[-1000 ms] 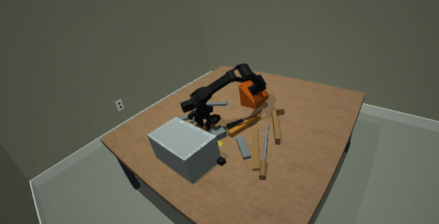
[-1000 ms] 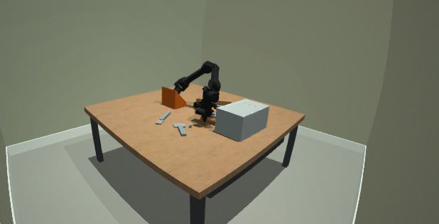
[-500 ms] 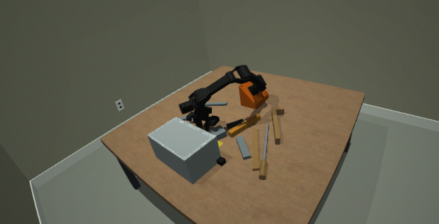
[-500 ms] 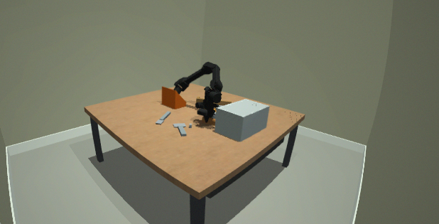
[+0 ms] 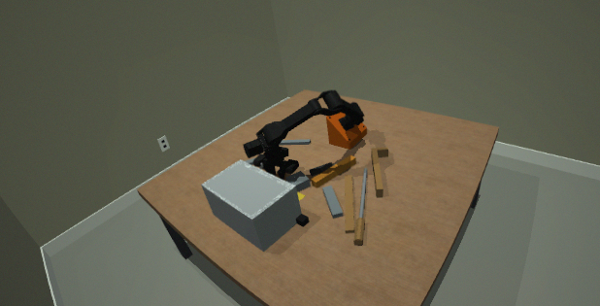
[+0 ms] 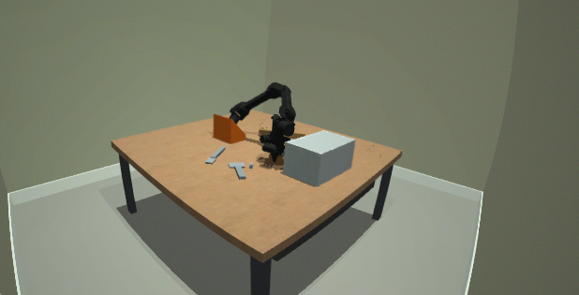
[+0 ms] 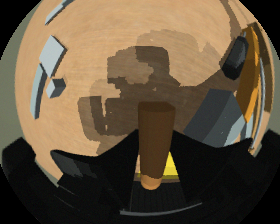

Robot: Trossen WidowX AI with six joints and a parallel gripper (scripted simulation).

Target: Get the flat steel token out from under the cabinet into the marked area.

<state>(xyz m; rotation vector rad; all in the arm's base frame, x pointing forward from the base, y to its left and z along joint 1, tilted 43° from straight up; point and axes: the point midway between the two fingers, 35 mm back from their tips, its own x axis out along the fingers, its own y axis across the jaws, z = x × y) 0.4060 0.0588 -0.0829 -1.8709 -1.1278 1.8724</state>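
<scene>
Right now my gripper tip is 30 mm past the grey block, 80 mm to the right of it and 10 mm below it. Also, from my gripper tip: wooden stick: 80 mm behind, 310 mm to the left; orange bar: 170 mm behind, 150 mm to the left, 10 mm above; grey t-piece: 30 mm behind, 210 mm to the right.
</scene>
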